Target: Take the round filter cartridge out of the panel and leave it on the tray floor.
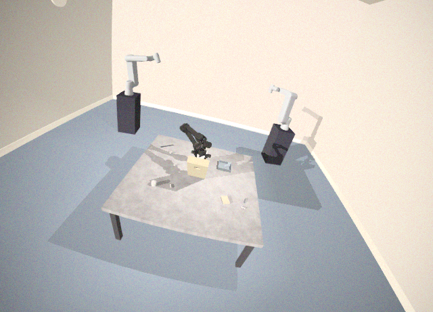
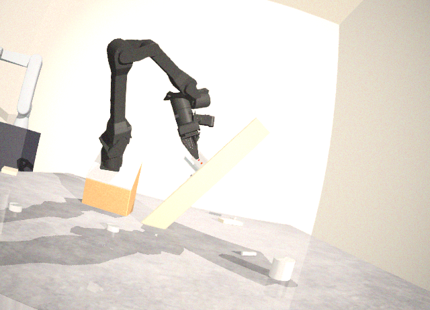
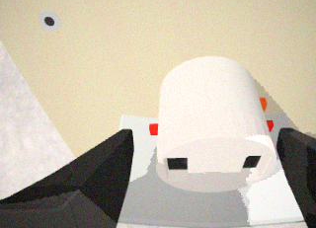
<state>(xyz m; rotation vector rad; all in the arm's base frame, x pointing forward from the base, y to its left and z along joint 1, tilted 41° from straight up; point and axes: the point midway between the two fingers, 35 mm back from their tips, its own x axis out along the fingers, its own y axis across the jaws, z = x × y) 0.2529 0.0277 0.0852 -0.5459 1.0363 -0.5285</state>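
Right now the grey tray is 32 cm to the left of my gripper tip, 28 cm behind it and 21 cm below it. Round my gripper tip: round filter cartridge: right at my gripper tip.
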